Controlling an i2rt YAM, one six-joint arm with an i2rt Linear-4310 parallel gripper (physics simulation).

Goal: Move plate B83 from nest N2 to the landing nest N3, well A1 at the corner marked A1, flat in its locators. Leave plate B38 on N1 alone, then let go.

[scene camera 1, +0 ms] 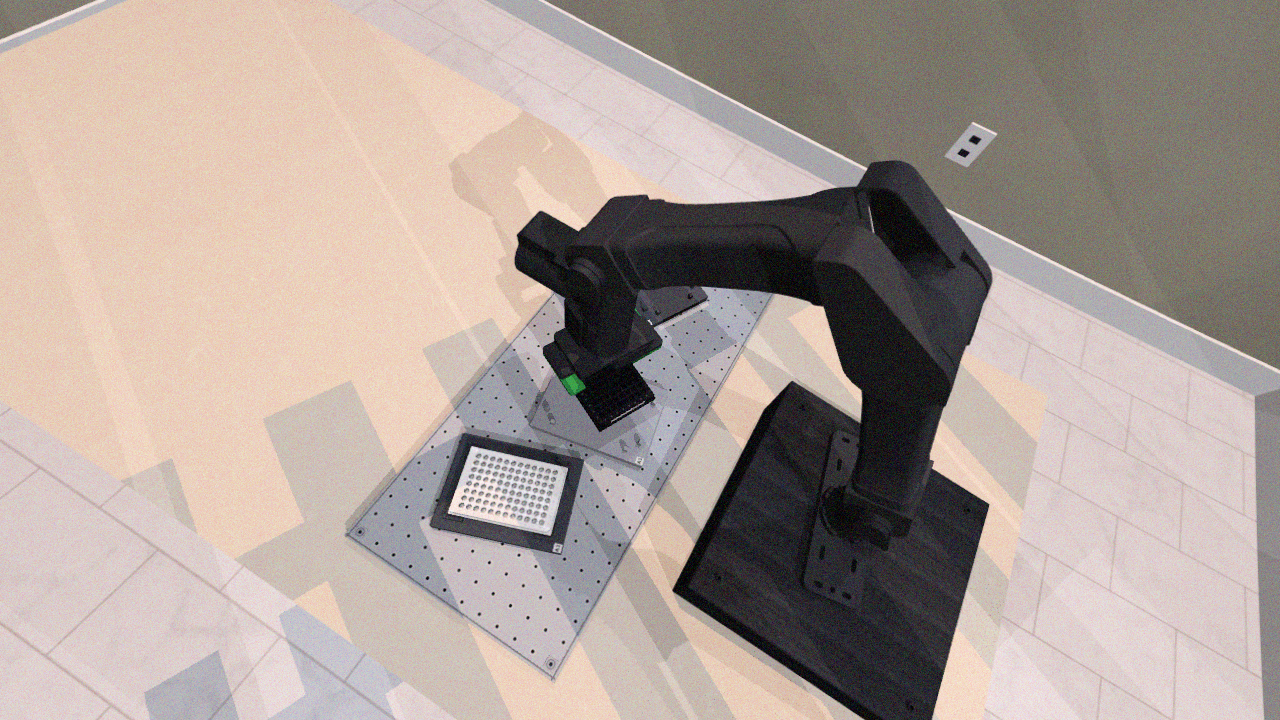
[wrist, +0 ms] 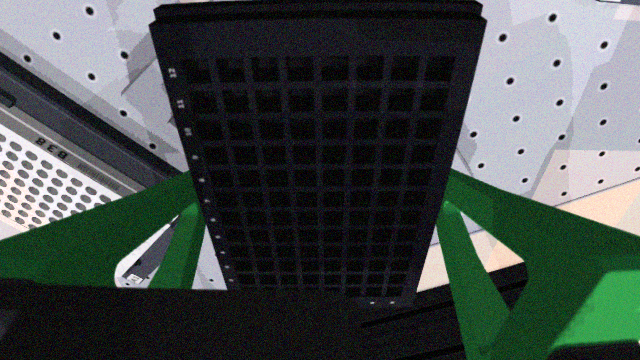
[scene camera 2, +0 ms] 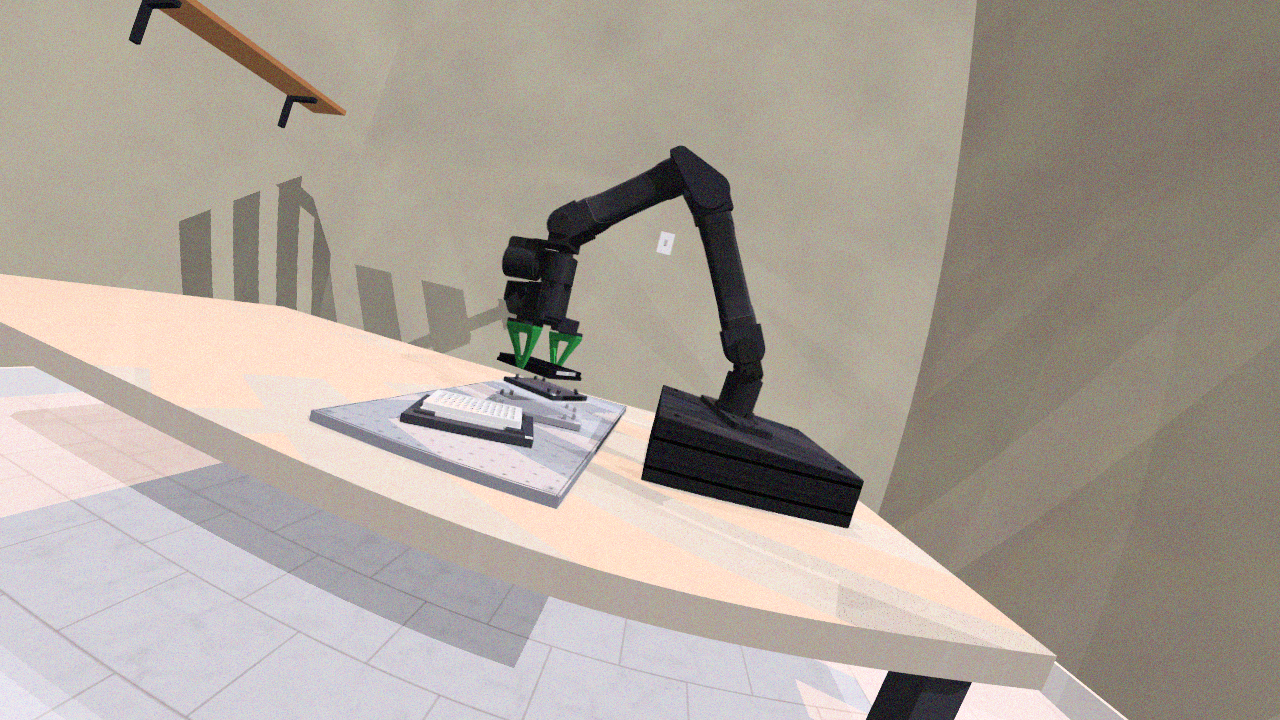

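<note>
My gripper (scene camera 1: 610, 390) (scene camera 2: 540, 357) (wrist: 320, 180) with green fingers is shut on the long sides of the black plate B83 (scene camera 1: 617, 396) (scene camera 2: 539, 366) (wrist: 313, 147). It holds the plate in the air over the grey landing nest N3 (scene camera 1: 617, 445) (scene camera 2: 575, 415), apart from it. A corner of that nest with a small label shows in the wrist view (wrist: 149, 261). The dark nest N2 (scene camera 1: 677, 300) (scene camera 2: 546, 389) stands empty at the far end of the board. The white plate B38 (scene camera 1: 507, 490) (scene camera 2: 472, 410) (wrist: 31, 183) lies in the dark nest N1 (scene camera 1: 443, 512) (wrist: 89, 129).
All nests sit on a grey perforated board (scene camera 1: 500, 590) (scene camera 2: 376, 425) (wrist: 514, 67) on the table. The arm's black base (scene camera 1: 760, 555) (scene camera 2: 752, 456) stands to the right of the board. A wall shelf (scene camera 2: 242, 49) hangs high at the back left.
</note>
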